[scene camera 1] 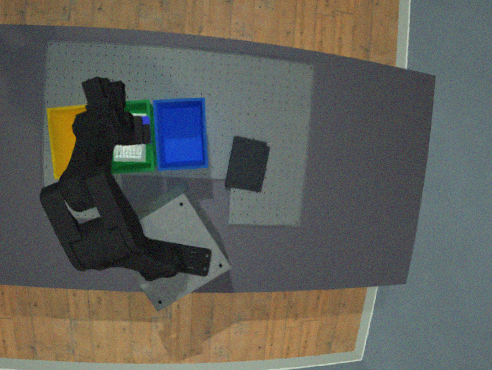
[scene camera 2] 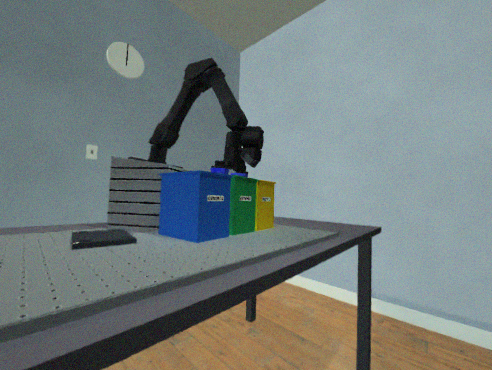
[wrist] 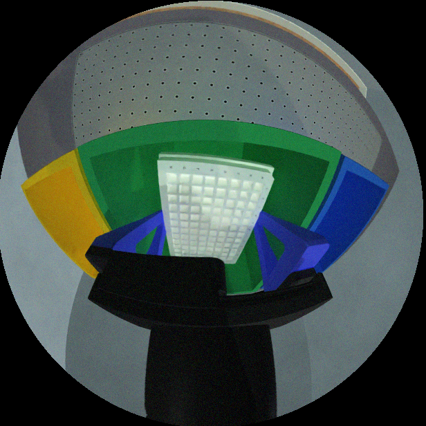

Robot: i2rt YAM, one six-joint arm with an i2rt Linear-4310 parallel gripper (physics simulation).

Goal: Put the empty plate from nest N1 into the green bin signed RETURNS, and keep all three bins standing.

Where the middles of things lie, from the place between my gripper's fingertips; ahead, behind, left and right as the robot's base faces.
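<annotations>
With the white plate [wrist: 210,203] as my reference, my gripper is 1 cm past it and 1 cm below it. Counting from my hand, I find the green bin [scene camera 2: 243,189] 1 cm behind and 4 cm below. The yellow bin [scene camera 1: 60,119] is 13 cm to the left of my hand, 4 cm behind it and 4 cm below it, while the blue bin [scene camera 2: 195,205] is 13 cm to the right of my hand, 3 cm ahead of it and 4 cm below it.
</annotations>
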